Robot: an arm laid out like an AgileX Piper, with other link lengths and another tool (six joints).
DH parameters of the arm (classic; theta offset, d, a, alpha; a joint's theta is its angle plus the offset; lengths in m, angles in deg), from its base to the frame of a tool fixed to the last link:
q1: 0 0.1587 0 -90
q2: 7.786 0 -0.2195 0
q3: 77.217 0 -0.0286 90
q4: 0 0.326 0 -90
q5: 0 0 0 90
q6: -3.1 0.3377 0.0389 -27
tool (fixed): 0 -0.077 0 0
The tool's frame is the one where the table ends.
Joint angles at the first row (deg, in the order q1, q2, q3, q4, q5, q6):
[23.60 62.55 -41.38 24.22 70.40 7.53]
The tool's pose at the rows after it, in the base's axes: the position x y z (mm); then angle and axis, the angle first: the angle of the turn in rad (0 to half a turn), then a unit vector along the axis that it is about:
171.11 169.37 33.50 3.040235 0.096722 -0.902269 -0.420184
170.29 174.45 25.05 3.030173 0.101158 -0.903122 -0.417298
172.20 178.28 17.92 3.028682 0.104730 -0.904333 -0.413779
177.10 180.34 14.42 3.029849 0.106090 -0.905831 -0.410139
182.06 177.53 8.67 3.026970 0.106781 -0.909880 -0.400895
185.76 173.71 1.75 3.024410 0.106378 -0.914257 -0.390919
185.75 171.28 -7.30 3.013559 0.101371 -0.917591 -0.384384
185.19 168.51 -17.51 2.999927 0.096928 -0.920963 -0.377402
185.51 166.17 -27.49 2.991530 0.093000 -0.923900 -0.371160
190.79 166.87 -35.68 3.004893 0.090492 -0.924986 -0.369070
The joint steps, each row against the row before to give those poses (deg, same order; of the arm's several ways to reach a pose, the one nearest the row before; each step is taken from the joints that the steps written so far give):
[1.61 1.75 0.00 0.00 -1.27 0.23]
[1.40 1.88 0.00 0.00 -1.65 0.07]
[1.04 1.79 -0.26 -0.21 -1.63 0.08]
[0.37 1.88 -1.06 -0.36 -0.89 0.06]
[0.00 2.03 -0.89 -1.01 -0.66 -0.01]
[0.00 1.76 -0.46 -1.09 -0.81 0.15]
[0.00 1.87 0.00 -0.39 -0.94 0.14]
[0.00 2.13 0.00 -0.37 -1.02 0.00]
[0.00 2.03 0.00 -0.35 -1.25 0.00]
[0.00 1.58 -0.11 -0.13 -2.06 0.00]

